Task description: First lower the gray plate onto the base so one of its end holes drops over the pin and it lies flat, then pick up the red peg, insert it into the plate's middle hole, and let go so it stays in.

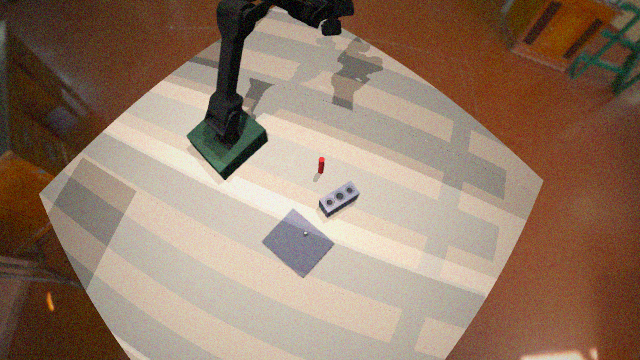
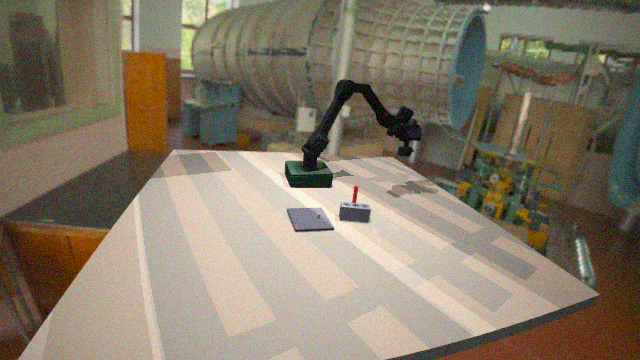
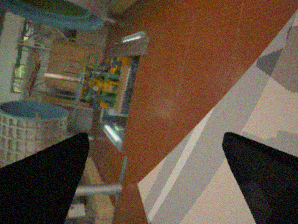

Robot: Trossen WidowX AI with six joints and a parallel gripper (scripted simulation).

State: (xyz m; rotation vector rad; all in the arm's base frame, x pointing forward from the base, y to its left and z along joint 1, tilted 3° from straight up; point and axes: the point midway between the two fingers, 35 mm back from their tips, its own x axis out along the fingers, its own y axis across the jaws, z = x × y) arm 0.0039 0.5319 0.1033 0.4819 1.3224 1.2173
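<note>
Now: gripper tip 53 cm to the left of the gray plate, 35 cm short of it and 14 cm above it. Also, from my gripper tip: red peg: 48 cm to the right, 26 cm ahead, 14 cm below; base: 66 cm to the right, 32 cm ahead, 17 cm below.
</note>
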